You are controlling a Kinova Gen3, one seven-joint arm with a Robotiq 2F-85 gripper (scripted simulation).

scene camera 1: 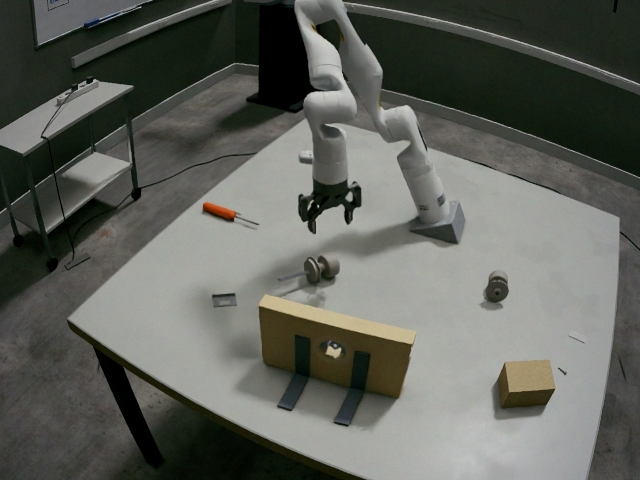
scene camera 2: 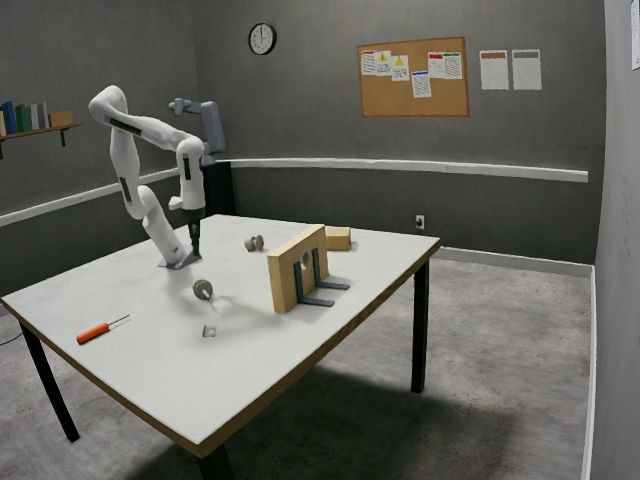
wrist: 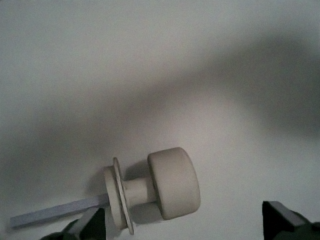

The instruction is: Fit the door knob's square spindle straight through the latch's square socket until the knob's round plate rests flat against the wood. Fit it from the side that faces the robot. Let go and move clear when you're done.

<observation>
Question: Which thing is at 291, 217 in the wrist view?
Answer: My gripper.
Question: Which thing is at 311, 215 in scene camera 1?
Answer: My gripper.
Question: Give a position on a wooden block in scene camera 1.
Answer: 521, 383
</observation>
